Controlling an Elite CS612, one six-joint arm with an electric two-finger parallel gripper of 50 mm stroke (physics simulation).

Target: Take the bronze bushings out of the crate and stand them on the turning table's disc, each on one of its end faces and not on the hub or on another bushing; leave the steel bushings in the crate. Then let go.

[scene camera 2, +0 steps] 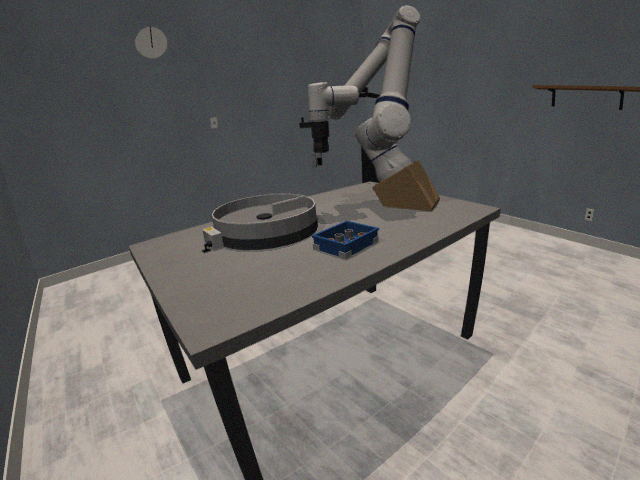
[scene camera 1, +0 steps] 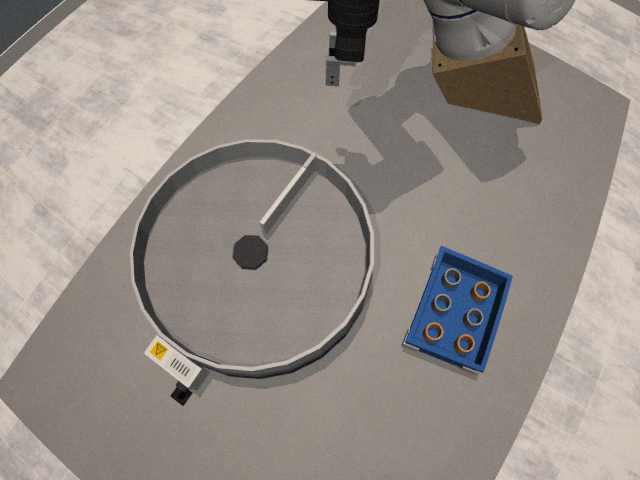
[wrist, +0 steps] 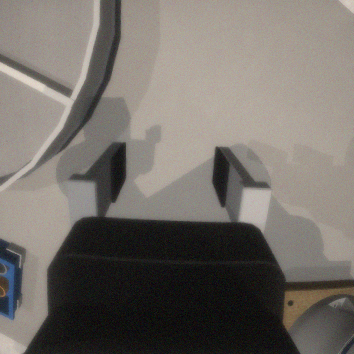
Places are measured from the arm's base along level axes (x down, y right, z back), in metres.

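Where they show: gripper, fingertip midpoint: (scene camera 2: 317,166) (scene camera 1: 333,72) (wrist: 169,162); arm's base, origin of the base link: (scene camera 2: 395,172) (scene camera 1: 475,32) (wrist: 329,351).
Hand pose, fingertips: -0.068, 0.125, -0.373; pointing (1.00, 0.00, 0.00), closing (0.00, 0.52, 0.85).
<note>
Things, the pixels of their top centre, and the offset from my fingertips, as dx, dy, dz. "*": a spot on its surface instead.
- blue crate, middle of its top: (scene camera 1: 462,307) (scene camera 2: 346,231) +0.164, -0.404, -0.159
- third bronze bushing, middle of its top: (scene camera 1: 466,343) +0.184, -0.447, -0.202
- turning table's disc, middle of its top: (scene camera 1: 249,251) (scene camera 2: 264,215) +0.153, -0.049, -0.303
- dark hub, middle of its top: (scene camera 1: 249,251) (scene camera 2: 264,215) +0.153, -0.049, -0.303
- straight bar, surface spot: (wrist: 37,84) * +0.117, -0.035, -0.139
- white box, surface spot: (scene camera 1: 175,363) * +0.156, -0.077, -0.535
The blue crate (scene camera 1: 497,322) (scene camera 2: 330,246) (wrist: 18,287) holds three bronze bushings and three steel ones, all upright. One bronze bushing (scene camera 1: 481,299) is at the upper right in scene camera 1; another bronze bushing (scene camera 1: 433,341) and a third bronze bushing (scene camera 1: 464,351) are at the crate's lower end. The steel bushings stand at the upper left (scene camera 1: 452,285), middle left (scene camera 1: 441,311) and middle right (scene camera 1: 473,325). The turning table's disc (scene camera 1: 217,310) (wrist: 40,40) bears a dark hub (scene camera 1: 250,252) (scene camera 2: 264,215) and no bushing. My gripper (scene camera 1: 332,73) (scene camera 2: 317,162) (wrist: 169,162) is open and empty, high above the table, away from the crate.
A raised wall (scene camera 1: 371,248) (scene camera 2: 266,230) (wrist: 92,55) rings the disc. A straight bar (scene camera 1: 286,193) (wrist: 37,84) reaches from it towards the hub. A white box (scene camera 1: 175,363) (scene camera 2: 212,238) sits outside the wall. The arm's wooden base (scene camera 1: 485,85) (scene camera 2: 405,191) stands on the table.
</note>
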